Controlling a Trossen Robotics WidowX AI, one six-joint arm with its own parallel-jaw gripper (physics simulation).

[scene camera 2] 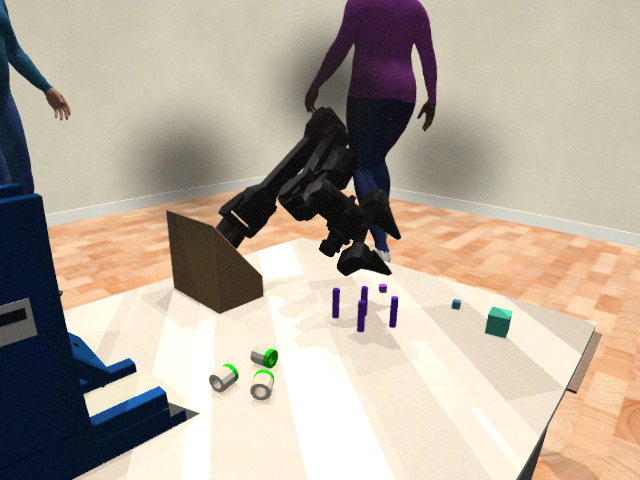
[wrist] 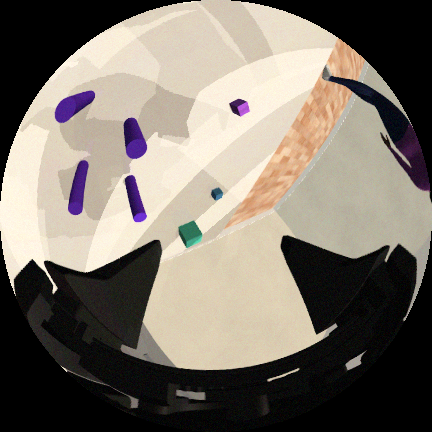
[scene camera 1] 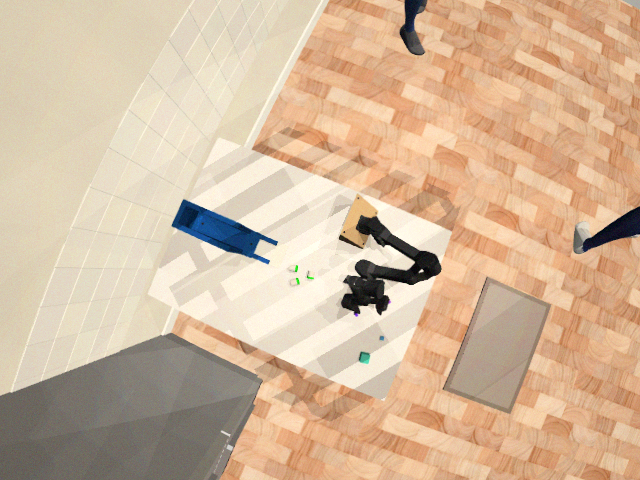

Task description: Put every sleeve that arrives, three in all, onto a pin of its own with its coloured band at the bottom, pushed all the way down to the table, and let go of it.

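Three grey sleeves with green bands lie on their sides on the table. One sleeve (scene camera 1: pixel 292 268) (scene camera 2: pixel 226 377) is nearest the blue chute, another sleeve (scene camera 1: pixel 293 282) (scene camera 2: pixel 262 382) lies beside it, and the third sleeve (scene camera 1: pixel 309 273) (scene camera 2: pixel 257 356) is nearer the pins. Four upright purple pins stand bare: one pin (scene camera 2: pixel 335 303) (wrist: pixel 75 106), a second pin (scene camera 2: pixel 361 316), a third pin (scene camera 2: pixel 364 297) and a fourth pin (scene camera 2: pixel 393 312). The arm hides most of them in scene camera 1. My gripper (scene camera 1: pixel 369 313) (scene camera 2: pixel 394 255) (wrist: pixel 222 244) is open and empty, above and beyond the pins.
The blue chute (scene camera 1: pixel 219 232) (scene camera 2: pixel 129 408) stands at one table end. The arm's wedge base (scene camera 1: pixel 353 222) (scene camera 2: pixel 217 273) is on the table. A teal cube (scene camera 1: pixel 364 357) (scene camera 2: pixel 498 322) (wrist: pixel 190 234), a small blue cube (scene camera 1: pixel 381 337) (scene camera 2: pixel 455 304) (wrist: pixel 216 193) and a purple cube (scene camera 2: pixel 382 287) (wrist: pixel 240 107) lie past the pins.
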